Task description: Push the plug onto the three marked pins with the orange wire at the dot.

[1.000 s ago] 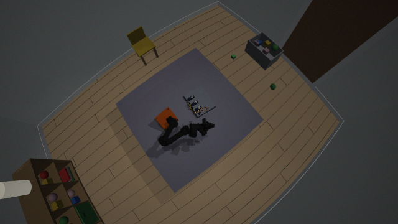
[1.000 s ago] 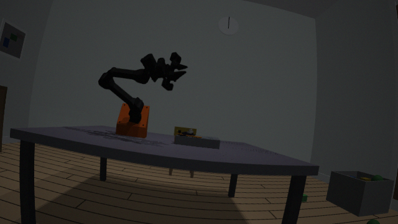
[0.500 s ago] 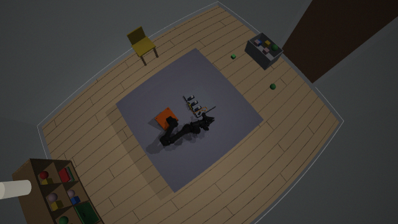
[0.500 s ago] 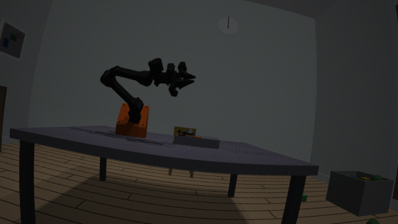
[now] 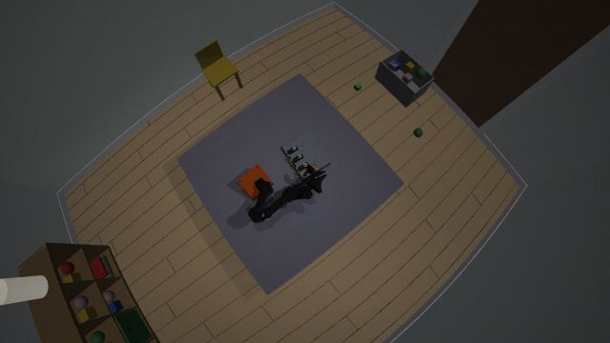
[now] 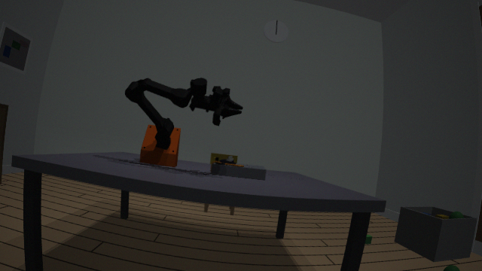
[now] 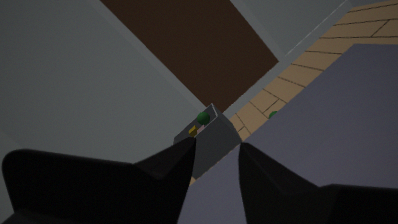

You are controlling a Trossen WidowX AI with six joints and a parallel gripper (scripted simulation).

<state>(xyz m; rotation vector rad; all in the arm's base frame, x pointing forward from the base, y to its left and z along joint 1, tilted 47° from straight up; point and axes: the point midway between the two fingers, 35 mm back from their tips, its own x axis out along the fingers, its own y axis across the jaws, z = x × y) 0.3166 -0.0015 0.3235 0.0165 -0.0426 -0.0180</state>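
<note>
The yellow band lies 260 mm to the left of my gripper tip, 210 mm below it and 100 mm behind it. Also, from my gripper tip: grey holder 260 mm below, 250 mm to the left, 60 mm ahead.
</note>
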